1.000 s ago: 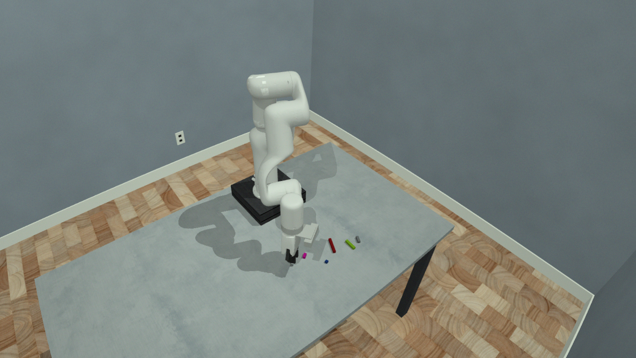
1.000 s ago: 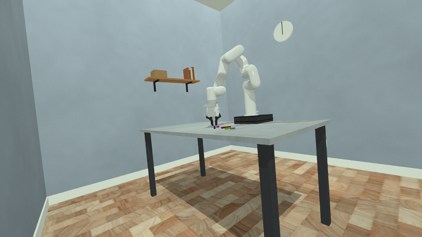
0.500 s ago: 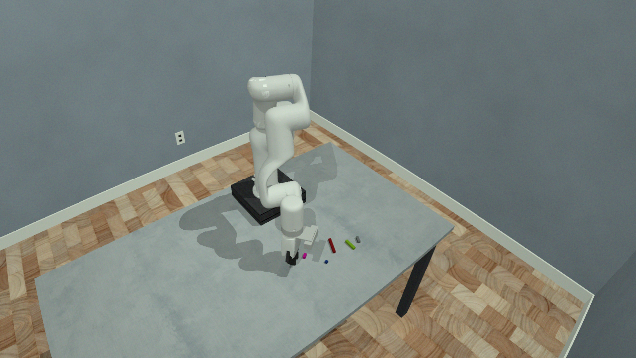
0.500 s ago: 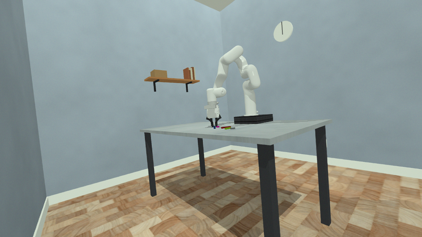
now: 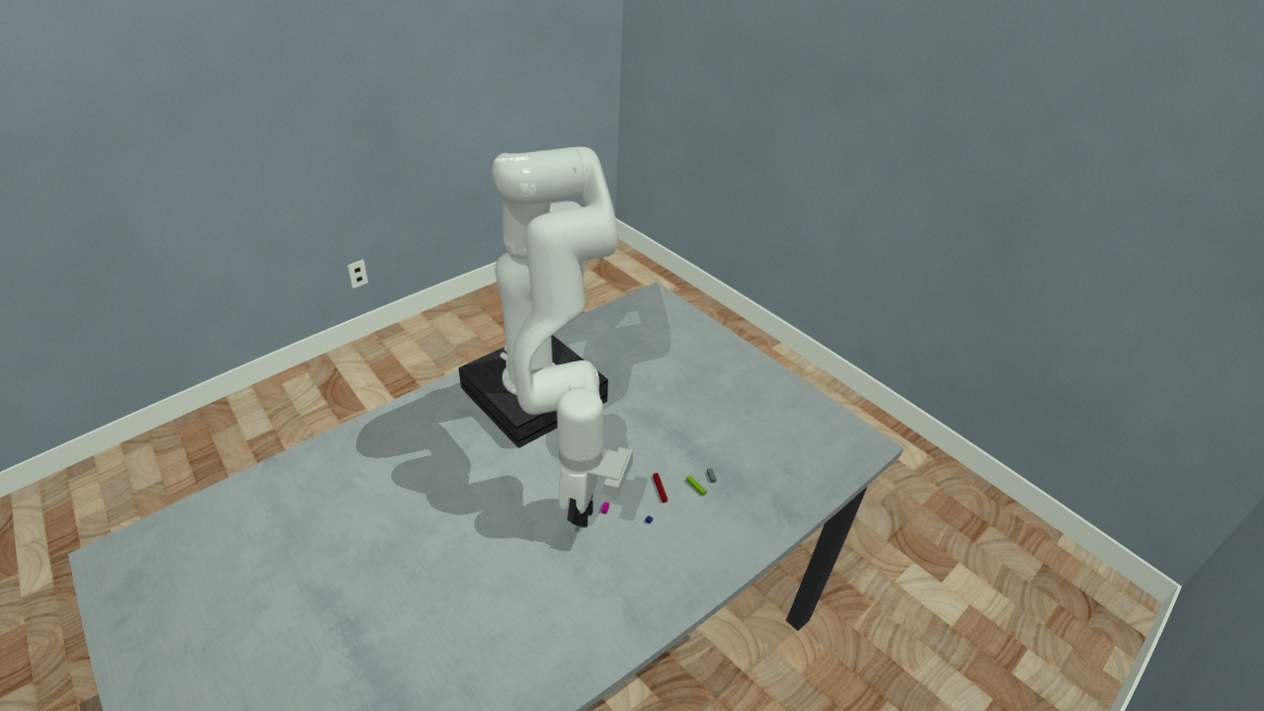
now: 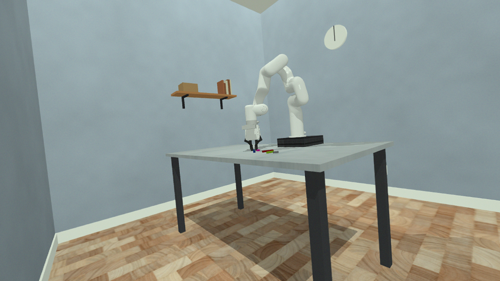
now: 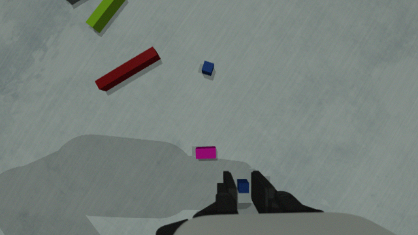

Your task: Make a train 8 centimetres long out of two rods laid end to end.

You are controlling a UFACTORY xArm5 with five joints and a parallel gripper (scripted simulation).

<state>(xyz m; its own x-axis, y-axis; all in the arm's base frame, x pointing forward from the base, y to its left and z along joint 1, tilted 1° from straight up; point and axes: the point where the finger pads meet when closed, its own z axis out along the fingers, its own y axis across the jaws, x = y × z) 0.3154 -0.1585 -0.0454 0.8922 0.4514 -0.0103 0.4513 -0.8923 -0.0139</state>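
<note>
My hand is 2 cm short of the magenta rod, 5 cm to the right of it and 2 cm above it. The rest, counted from my hand: lime rod 10 cm ahead, 21 cm to the left, 2 cm below; grey rod 11 cm ahead, 26 cm to the left, 2 cm below; red rod 6 cm ahead, 16 cm to the left, 2 cm below.
</note>
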